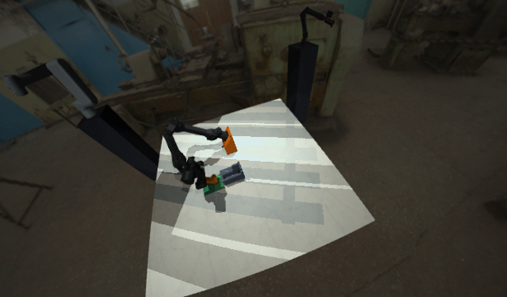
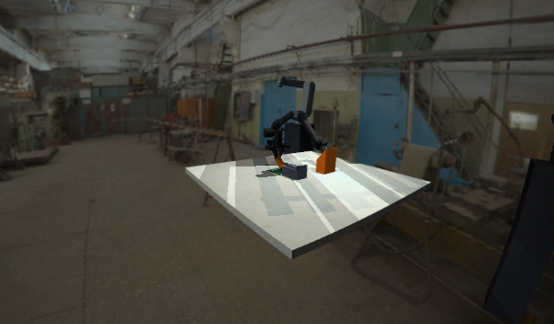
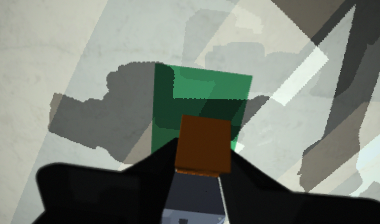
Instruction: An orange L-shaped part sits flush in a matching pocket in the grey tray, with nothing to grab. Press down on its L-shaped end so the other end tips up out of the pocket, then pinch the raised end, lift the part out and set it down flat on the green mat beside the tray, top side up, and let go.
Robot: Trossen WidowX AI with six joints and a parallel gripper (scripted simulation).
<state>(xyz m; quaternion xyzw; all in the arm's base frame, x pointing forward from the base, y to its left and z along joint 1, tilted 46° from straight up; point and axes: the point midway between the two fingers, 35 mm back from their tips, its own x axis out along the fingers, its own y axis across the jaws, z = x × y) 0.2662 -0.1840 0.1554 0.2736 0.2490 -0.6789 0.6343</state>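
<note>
The orange L-shaped part lies 1 cm behind my gripper tip, 3 cm to the left of it and 3 cm below it. From my gripper tip the other things lie so: green mat (2 cm to the left, 10 cm below).
</note>
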